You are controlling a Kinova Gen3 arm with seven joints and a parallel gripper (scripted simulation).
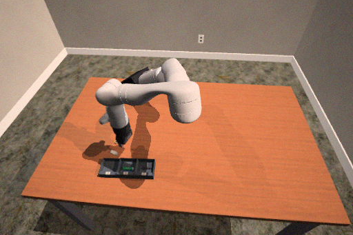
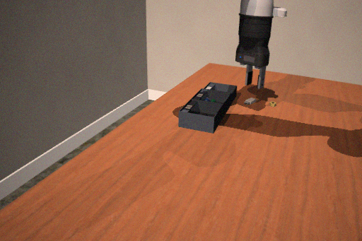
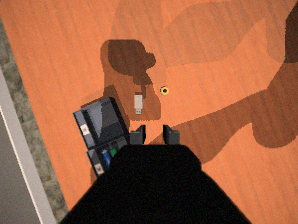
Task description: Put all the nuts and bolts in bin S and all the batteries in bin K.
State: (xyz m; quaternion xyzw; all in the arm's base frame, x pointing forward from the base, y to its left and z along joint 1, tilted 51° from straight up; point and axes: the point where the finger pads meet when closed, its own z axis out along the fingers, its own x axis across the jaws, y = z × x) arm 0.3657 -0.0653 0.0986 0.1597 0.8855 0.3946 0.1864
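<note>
Right now the yellow nut is 3 cm behind my hand, 7 cm to the right of it and 8 cm below it. From my hand the other things lie so: three-compartment bin tray: 9 cm ahead, 6 cm to the left, 7 cm below; green battery: 9 cm ahead, 6 cm to the left, 7 cm below; USB stick: 3 cm ahead, 5 cm to the right, 8 cm below.
</note>
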